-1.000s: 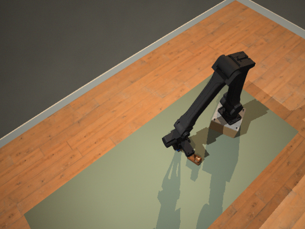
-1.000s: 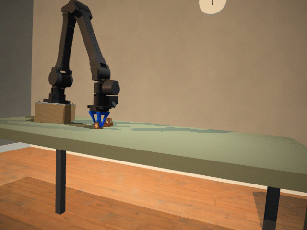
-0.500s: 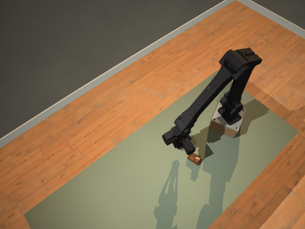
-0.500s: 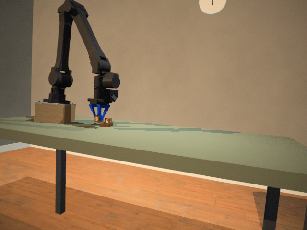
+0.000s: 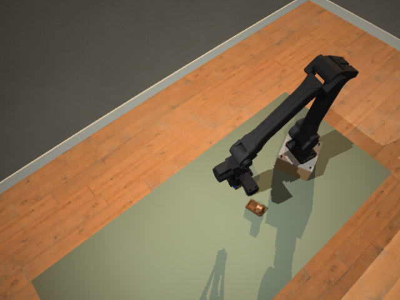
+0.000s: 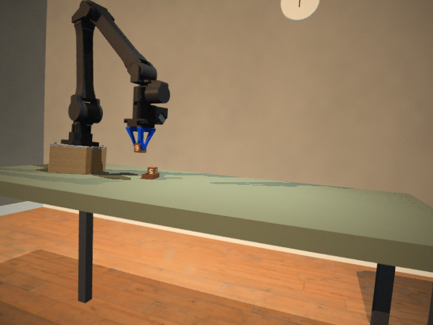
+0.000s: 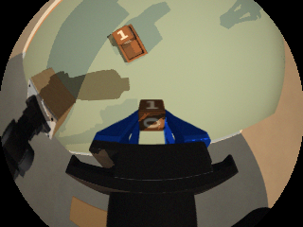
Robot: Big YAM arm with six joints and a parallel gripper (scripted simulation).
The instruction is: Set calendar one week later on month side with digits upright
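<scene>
Right now my hand is right at the brown digit cube. From my hand the other things lie so: brown tray 110 mm below, 100 mm to the left, 40 mm behind.
</scene>
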